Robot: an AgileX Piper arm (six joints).
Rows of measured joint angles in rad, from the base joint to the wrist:
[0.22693 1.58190 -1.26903 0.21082 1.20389 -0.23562]
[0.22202 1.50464 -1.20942 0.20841 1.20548 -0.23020]
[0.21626 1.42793 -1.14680 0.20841 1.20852 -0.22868]
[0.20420 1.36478 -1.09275 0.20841 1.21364 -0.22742]
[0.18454 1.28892 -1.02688 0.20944 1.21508 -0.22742]
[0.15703 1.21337 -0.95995 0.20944 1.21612 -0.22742]
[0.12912 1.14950 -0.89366 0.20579 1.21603 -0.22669]
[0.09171 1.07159 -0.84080 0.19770 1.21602 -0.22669]
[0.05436 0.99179 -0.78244 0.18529 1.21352 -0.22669]
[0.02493 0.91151 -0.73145 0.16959 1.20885 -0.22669]
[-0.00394 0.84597 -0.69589 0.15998 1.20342 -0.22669]
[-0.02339 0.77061 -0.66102 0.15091 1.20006 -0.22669]
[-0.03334 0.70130 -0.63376 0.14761 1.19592 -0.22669]
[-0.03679 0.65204 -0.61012 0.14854 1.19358 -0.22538]
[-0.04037 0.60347 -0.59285 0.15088 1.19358 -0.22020]
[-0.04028 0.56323 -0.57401 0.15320 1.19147 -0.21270]
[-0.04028 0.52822 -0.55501 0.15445 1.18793 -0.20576]
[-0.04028 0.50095 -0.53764 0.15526 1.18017 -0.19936]
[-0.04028 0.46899 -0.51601 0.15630 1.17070 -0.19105]
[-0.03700 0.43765 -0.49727 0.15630 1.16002 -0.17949]
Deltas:
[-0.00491 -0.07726 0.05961 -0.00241 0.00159 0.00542]
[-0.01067 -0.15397 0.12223 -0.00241 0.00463 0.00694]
[-0.02273 -0.21712 0.17628 -0.00241 0.00975 0.00820]
[-0.04239 -0.29298 0.24215 -0.00138 0.01119 0.00820]
[-0.06990 -0.36853 0.30908 -0.00138 0.01223 0.00820]
[-0.09781 -0.43240 0.37537 -0.00503 0.01214 0.00893]
[-0.13522 -0.51031 0.42823 -0.01312 0.01213 0.00893]
[-0.17257 -0.59011 0.48659 -0.02553 0.00963 0.00893]
[-0.20200 -0.67039 0.53758 -0.04123 0.00496 0.00893]
[-0.23087 -0.73593 0.57314 -0.05084 -0.00047 0.00893]
[-0.25032 -0.81129 0.60801 -0.05991 -0.00383 0.00893]
[-0.26027 -0.88060 0.63527 -0.06321 -0.00797 0.00893]
[-0.26372 -0.92986 0.65891 -0.06228 -0.01031 0.01024]
[-0.26730 -0.97843 0.67618 -0.05994 -0.01031 0.01542]
[-0.26721 -1.01867 0.69502 -0.05762 -0.01242 0.02292]
[-0.26721 -1.05368 0.71402 -0.05637 -0.01596 0.02986]
[-0.26721 -1.08095 0.73139 -0.05556 -0.02372 0.03626]
[-0.26721 -1.11291 0.75302 -0.05452 -0.03319 0.04457]
[-0.26393 -1.14425 0.77176 -0.05452 -0.04387 0.05613]

